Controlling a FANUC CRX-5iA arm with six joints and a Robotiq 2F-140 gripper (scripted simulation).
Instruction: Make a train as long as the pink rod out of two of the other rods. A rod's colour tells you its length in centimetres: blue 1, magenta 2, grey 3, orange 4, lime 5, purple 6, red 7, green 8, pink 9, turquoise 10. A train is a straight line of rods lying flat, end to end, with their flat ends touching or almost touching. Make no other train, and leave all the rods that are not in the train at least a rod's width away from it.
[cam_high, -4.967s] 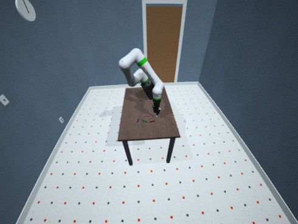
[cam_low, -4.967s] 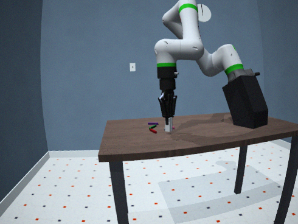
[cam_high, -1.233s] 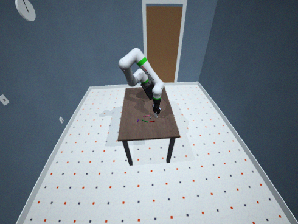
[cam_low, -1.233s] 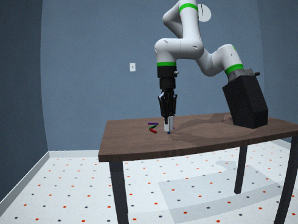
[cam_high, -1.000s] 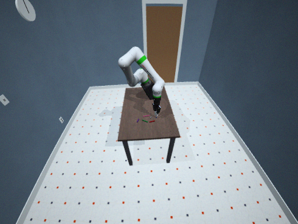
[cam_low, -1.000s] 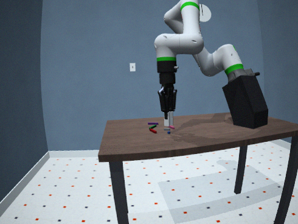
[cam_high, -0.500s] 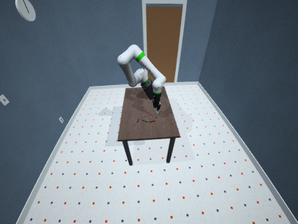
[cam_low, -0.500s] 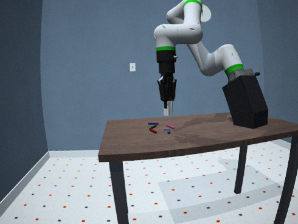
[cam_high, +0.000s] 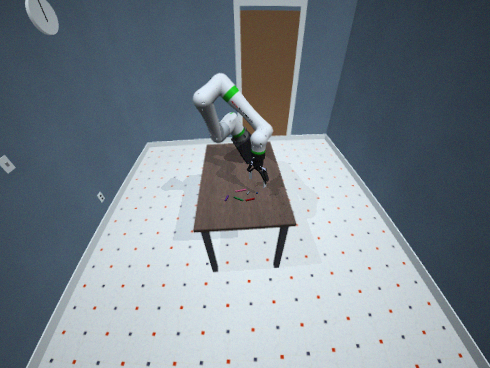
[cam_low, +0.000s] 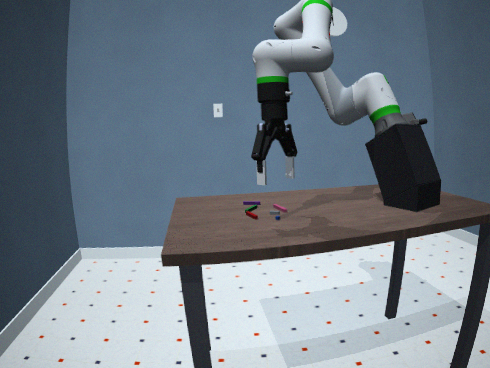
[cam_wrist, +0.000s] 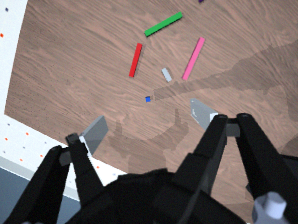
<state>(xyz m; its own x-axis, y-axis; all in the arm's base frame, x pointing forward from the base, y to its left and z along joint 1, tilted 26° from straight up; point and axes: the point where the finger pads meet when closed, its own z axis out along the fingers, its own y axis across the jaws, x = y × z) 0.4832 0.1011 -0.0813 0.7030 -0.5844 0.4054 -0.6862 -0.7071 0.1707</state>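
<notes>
Right now the green rod is 15 cm to the right of my hand, 12 cm below it and 6 cm ahead of it. Round my hand: small blue rod 12 cm below; then red rod 12 cm below, 7 cm ahead, 6 cm to the right; then grey rod 12 cm below, 7 cm to the right.
</notes>
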